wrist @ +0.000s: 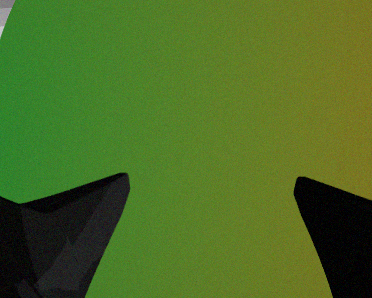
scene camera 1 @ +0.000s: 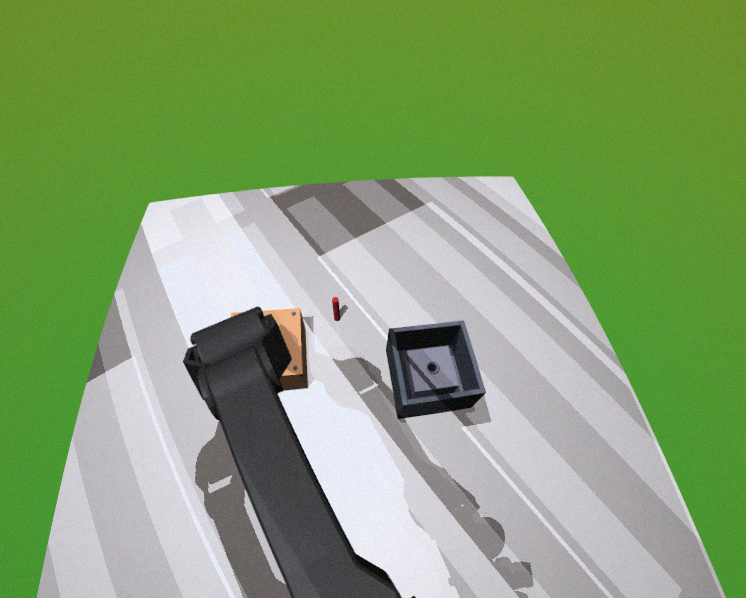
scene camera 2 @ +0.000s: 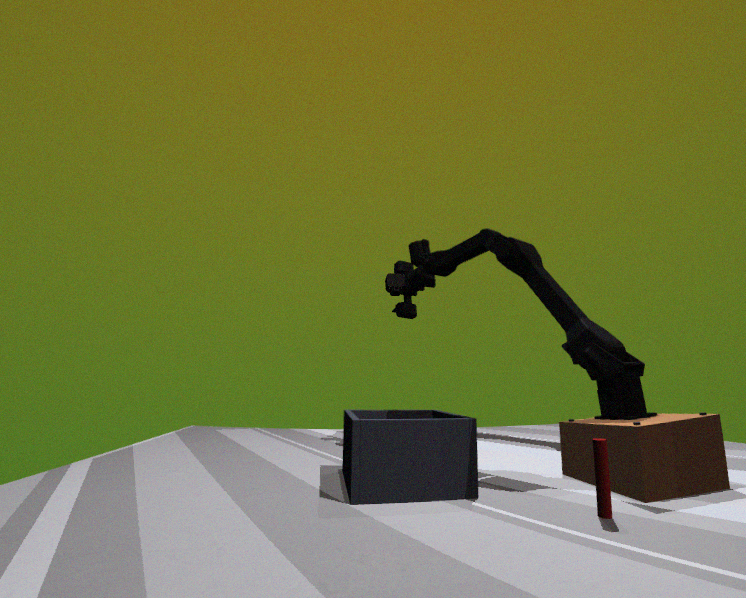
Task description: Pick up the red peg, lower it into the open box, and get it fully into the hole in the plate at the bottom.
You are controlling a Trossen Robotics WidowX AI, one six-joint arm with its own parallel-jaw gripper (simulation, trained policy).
Labels:
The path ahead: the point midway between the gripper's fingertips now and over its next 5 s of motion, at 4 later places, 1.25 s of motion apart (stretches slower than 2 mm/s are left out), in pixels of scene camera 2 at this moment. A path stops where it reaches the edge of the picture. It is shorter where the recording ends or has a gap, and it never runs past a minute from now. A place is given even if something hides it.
My gripper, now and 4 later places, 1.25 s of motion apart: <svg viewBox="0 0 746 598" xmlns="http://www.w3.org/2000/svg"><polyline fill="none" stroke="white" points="392,299 328,301 518,340 588,470 556,430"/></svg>

